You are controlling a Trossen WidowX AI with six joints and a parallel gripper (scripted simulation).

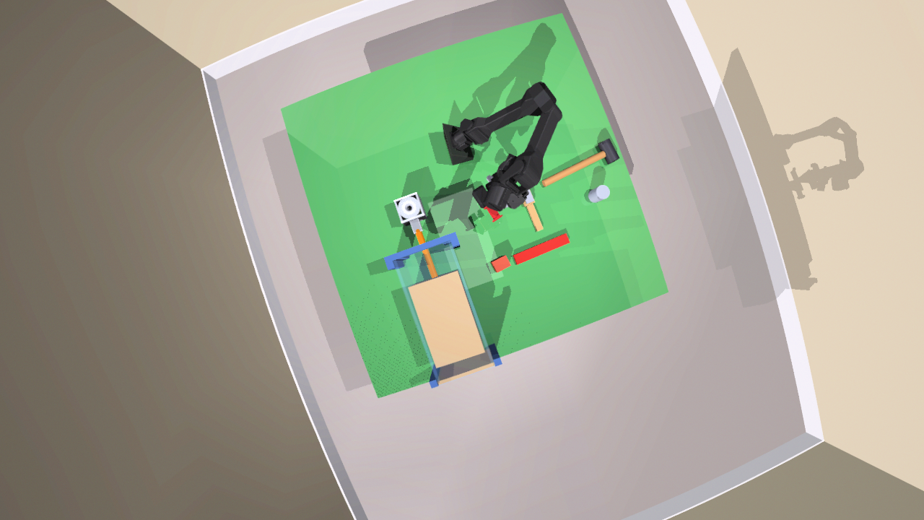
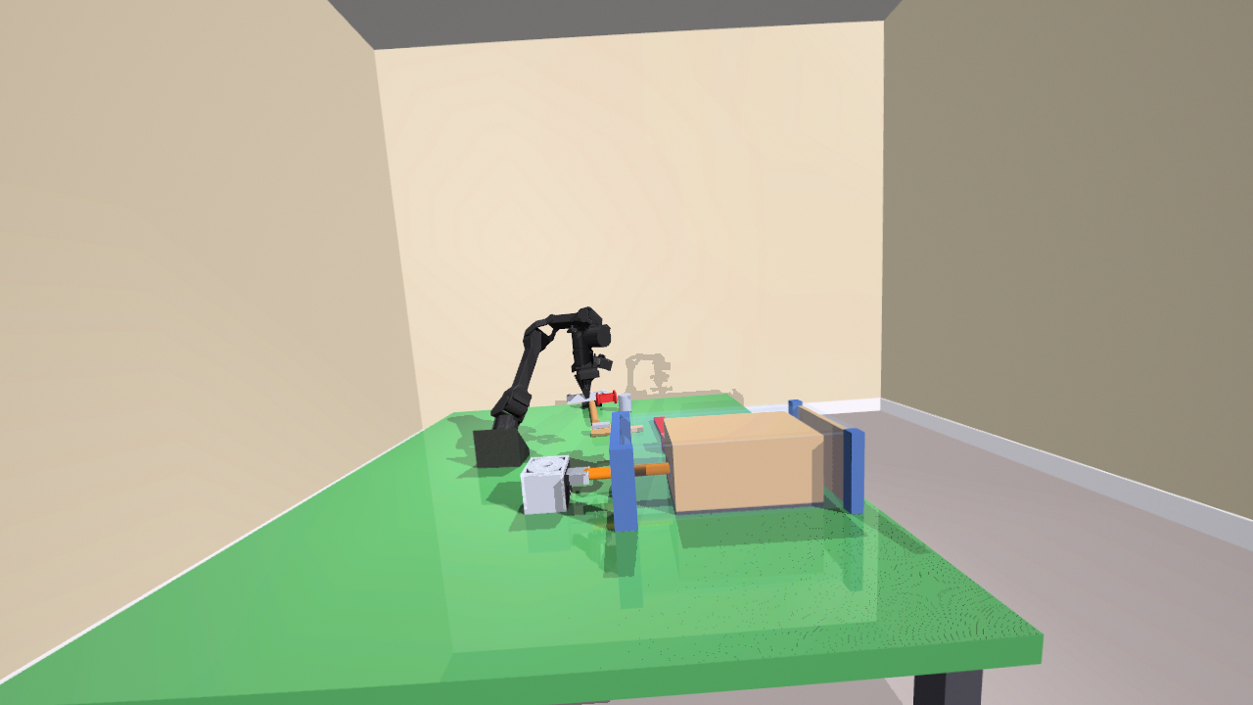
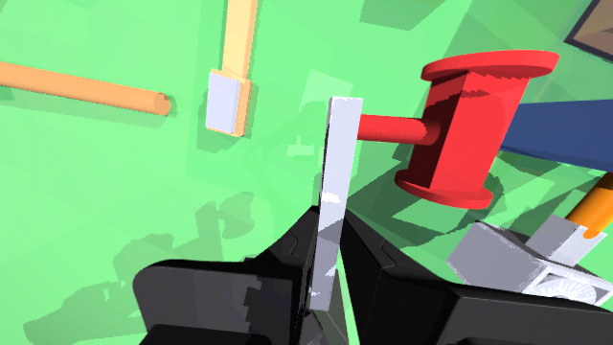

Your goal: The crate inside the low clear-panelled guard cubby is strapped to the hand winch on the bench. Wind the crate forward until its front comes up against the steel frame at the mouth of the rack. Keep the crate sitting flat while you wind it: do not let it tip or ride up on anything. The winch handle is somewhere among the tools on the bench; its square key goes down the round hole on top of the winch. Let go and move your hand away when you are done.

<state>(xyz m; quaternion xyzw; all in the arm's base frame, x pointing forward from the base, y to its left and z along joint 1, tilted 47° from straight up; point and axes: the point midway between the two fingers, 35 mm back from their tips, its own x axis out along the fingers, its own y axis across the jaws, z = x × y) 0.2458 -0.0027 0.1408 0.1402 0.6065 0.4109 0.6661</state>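
Now: gripper tip 6 cm short of the red knob and 2 cm to the left of it. The rest, counted from my gripper tip: brush: 14 cm to the left, 14 cm below, 5 cm ahead; then winch handle: 2 cm ahead; then long red bar: 22 cm ahead, 15 cm to the left, 15 cm below.
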